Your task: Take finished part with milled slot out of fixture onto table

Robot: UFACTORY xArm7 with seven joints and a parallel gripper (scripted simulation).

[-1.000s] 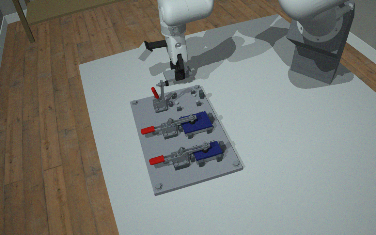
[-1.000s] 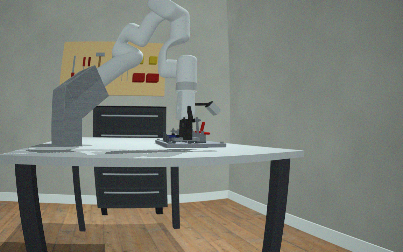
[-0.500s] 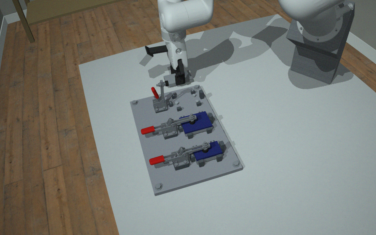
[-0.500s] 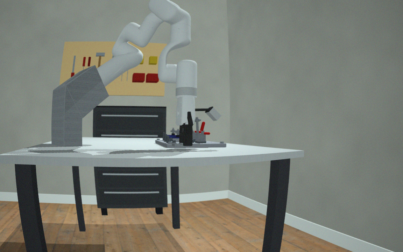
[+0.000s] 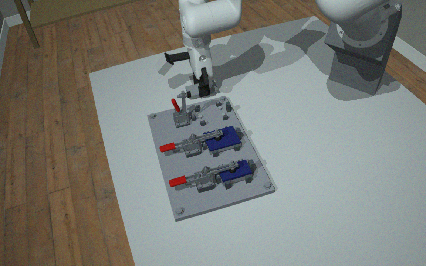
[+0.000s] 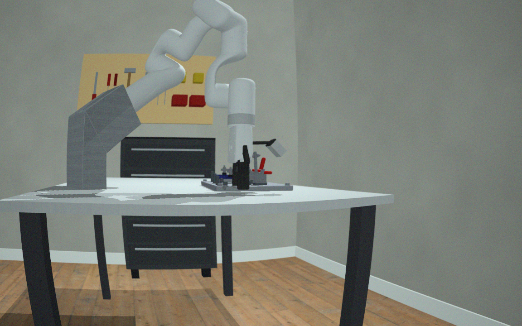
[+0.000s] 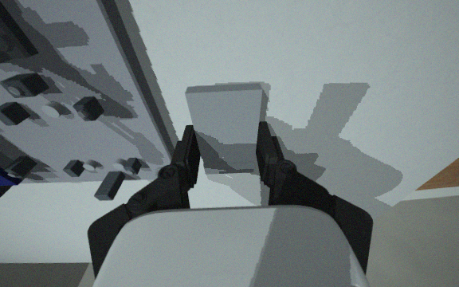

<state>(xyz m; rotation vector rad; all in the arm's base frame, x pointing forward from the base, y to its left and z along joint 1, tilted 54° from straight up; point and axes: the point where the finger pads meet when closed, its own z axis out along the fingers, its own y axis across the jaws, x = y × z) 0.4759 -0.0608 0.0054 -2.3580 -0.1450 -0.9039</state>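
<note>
Right now my hand is 10 mm past the grey finished part and 10 mm above it. Round my hand: grey fixture plate: 240 mm to the left, 30 mm behind, 20 mm below; then toggle clamp: 140 mm to the left, 40 mm ahead, 30 mm above.
</note>
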